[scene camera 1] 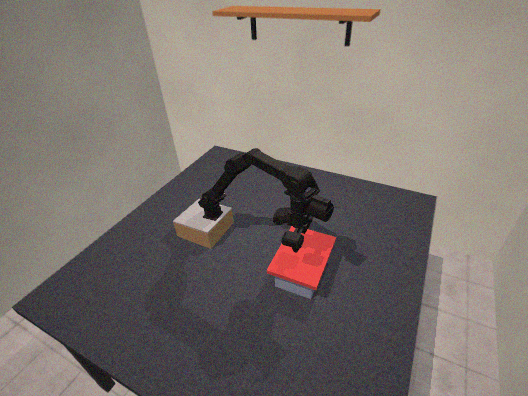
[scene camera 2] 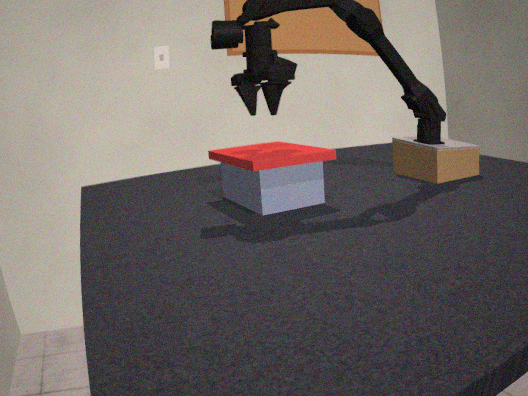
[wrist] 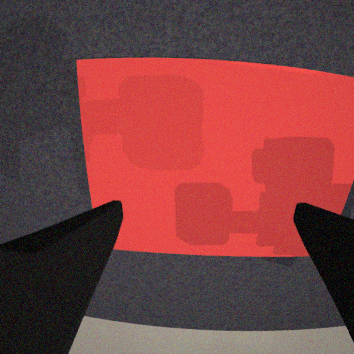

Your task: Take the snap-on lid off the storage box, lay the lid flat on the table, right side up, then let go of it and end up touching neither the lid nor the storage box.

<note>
In view: the gripper (scene camera 2: 263,115), a red lid (scene camera 2: 256,157) and a blue-grey storage box (scene camera 2: 269,191).
The red lid is seen too in scene camera 1 (scene camera 1: 305,267) and in the wrist view (wrist: 210,157). The gripper also shows in scene camera 1 (scene camera 1: 299,242) and in the wrist view (wrist: 208,210).
</note>
